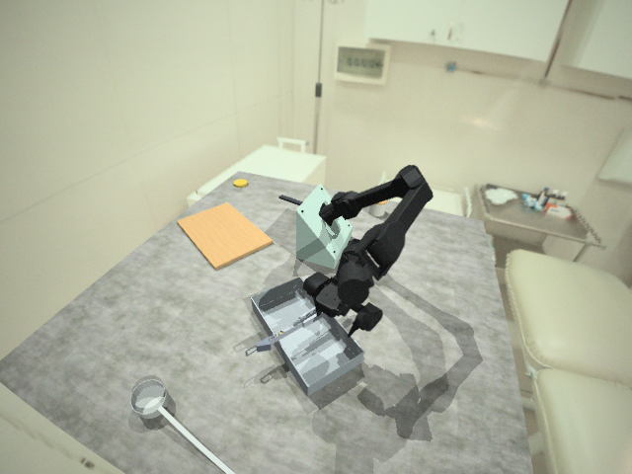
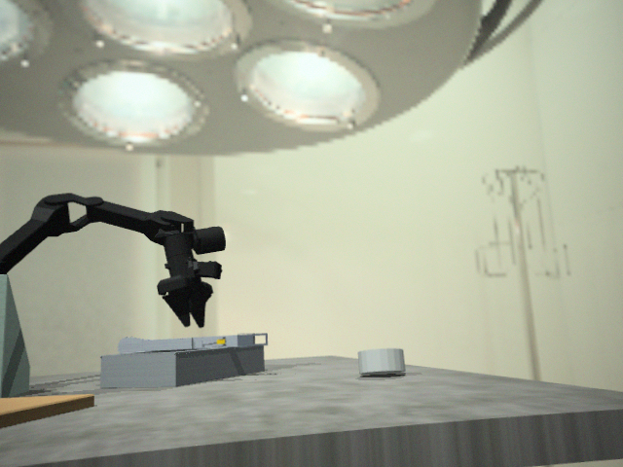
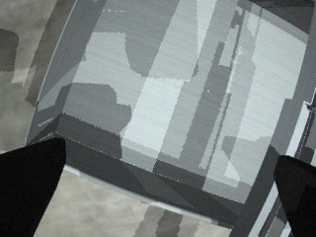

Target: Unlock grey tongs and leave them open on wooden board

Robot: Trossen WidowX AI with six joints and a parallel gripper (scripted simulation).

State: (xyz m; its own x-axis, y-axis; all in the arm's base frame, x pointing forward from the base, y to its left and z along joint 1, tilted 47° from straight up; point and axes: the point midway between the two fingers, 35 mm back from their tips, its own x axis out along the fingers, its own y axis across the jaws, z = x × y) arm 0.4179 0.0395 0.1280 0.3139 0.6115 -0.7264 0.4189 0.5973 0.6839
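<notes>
The grey roasting tin is 20 mm behind my gripper tip, 80 mm to the right of it and 70 mm below it. Also, from my gripper tip: wooden board 370 mm behind, 520 mm to the right, 90 mm below.
</notes>
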